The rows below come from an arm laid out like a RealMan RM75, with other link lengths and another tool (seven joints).
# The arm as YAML. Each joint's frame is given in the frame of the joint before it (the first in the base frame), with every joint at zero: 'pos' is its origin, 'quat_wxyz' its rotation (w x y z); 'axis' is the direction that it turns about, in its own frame. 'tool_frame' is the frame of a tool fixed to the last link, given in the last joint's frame.
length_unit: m
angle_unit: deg
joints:
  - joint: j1
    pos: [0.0, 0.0, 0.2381]
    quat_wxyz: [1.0, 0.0, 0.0, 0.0]
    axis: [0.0, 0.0, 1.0]
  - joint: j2
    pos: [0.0, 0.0, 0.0]
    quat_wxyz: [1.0, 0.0, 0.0, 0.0]
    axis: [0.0, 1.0, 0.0]
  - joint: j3
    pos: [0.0, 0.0, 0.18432]
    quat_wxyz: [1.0, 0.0, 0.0, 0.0]
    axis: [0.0, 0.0, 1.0]
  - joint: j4
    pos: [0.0, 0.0, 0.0]
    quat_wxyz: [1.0, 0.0, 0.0, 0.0]
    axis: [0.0, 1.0, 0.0]
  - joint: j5
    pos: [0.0, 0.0, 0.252]
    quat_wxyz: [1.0, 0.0, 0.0, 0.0]
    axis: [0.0, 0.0, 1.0]
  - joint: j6
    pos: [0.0, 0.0, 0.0]
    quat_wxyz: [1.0, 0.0, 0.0, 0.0]
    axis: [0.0, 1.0, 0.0]
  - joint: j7
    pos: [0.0, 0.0, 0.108]
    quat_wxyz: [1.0, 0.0, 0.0, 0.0]
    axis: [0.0, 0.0, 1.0]
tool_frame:
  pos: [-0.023, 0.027, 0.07]
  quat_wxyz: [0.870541, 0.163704, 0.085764, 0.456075]
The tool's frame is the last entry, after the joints.
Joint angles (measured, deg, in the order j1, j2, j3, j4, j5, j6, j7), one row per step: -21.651, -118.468, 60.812, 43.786, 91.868, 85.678, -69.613; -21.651, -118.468, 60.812, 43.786, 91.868, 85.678, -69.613; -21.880, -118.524, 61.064, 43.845, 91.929, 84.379, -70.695; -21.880, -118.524, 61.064, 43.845, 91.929, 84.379, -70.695; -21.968, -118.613, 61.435, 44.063, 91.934, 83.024, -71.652; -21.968, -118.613, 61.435, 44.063, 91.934, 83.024, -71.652; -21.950, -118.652, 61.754, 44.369, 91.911, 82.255, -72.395; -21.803, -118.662, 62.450, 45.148, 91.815, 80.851, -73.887; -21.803, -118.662, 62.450, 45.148, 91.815, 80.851, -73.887; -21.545, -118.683, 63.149, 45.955, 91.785, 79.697, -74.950; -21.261, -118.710, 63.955, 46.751, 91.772, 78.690, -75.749; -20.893, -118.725, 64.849, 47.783, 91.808, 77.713, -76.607
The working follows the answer.
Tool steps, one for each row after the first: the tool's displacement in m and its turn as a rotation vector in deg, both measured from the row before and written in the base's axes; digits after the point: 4 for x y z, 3 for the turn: 0.0000, 0.0000, 0.0000, 0.000, 0.000, 0.000; 0.0003, 0.0034, -0.0011, 0.096, 0.276, 1.253; 0.0000, 0.0000, 0.0000, 0.000, 0.000, 0.000; 0.0001, 0.0033, -0.0011, 0.222, 0.336, 1.150; 0.0000, 0.0000, 0.0000, 0.000, 0.000, 0.000; 0.0004, 0.0018, -0.0003, 0.072, 0.182, 0.686; 0.0009, 0.0034, 0.0001, 0.172, 0.362, 1.247; 0.0000, 0.0000, 0.0000, 0.000, 0.000, 0.000; 0.0005, 0.0024, 0.0000, 0.202, 0.449, 0.832; 0.0006, 0.0017, -0.0005, 0.133, 0.510, 0.507; 0.0010, 0.0016, -0.0002, 0.144, 0.591, 0.380
Tool pose at each row, in the base's axes (x y z in m, rotation vector in deg; rounded; the steps above come from the unrounded poses): -0.2017, 0.3097, -0.0214, -117.084, 43.000, -34.705; -0.2017, 0.3097, -0.0214, -117.084, 43.000, -34.705; -0.2014, 0.3131, -0.0225, -117.441, 41.844, -33.677; -0.2014, 0.3131, -0.0225, -117.441, 41.844, -33.677; -0.2013, 0.3163, -0.0236, -117.669, 40.851, -32.588; -0.2013, 0.3163, -0.0236, -117.669, 40.851, -32.588; -0.2009, 0.3181, -0.0240, -117.849, 40.238, -31.984; -0.2000, 0.3215, -0.0239, -118.138, 39.147, -30.836; -0.2000, 0.3215, -0.0239, -118.138, 39.147, -30.836; -0.1995, 0.3239, -0.0240, -118.325, 38.553, -29.826; -0.1988, 0.3256, -0.0245, -118.518, 38.329, -28.968; -0.1978, 0.3272, -0.0247, -118.696, 38.288, -28.097

